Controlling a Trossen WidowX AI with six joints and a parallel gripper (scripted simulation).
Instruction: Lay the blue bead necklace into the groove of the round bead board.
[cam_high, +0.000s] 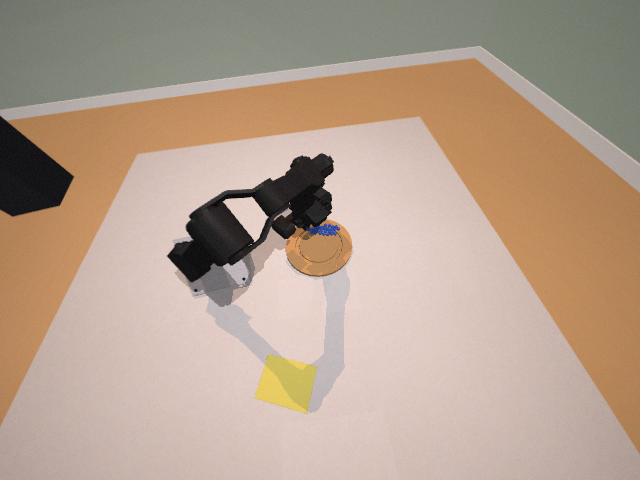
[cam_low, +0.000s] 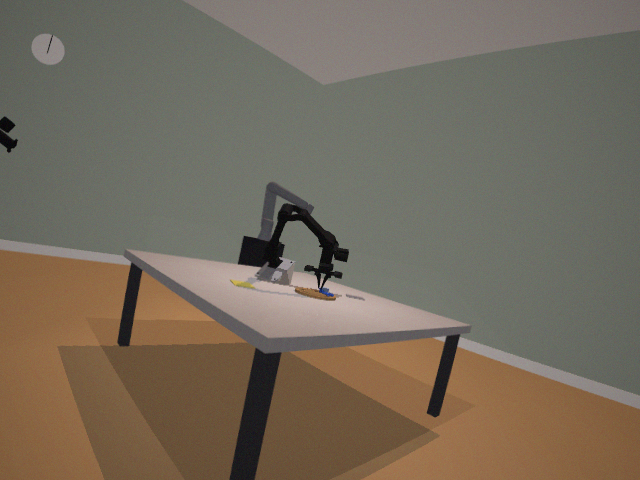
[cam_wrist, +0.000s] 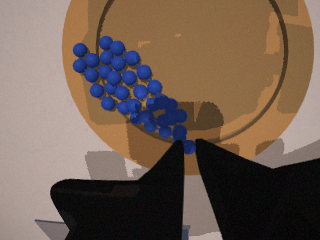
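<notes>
The round bead board is 60 mm to the right of my gripper tip, 20 mm below it and 20 mm ahead of it. The rest, counted from my gripper tip: yellow square patch: 380 mm to the right, 140 mm behind, 30 mm below; flat grey tile: 250 mm to the left, 60 mm ahead, 30 mm below; light blue cube: 140 mm to the left, 60 mm behind, 20 mm below.
</notes>
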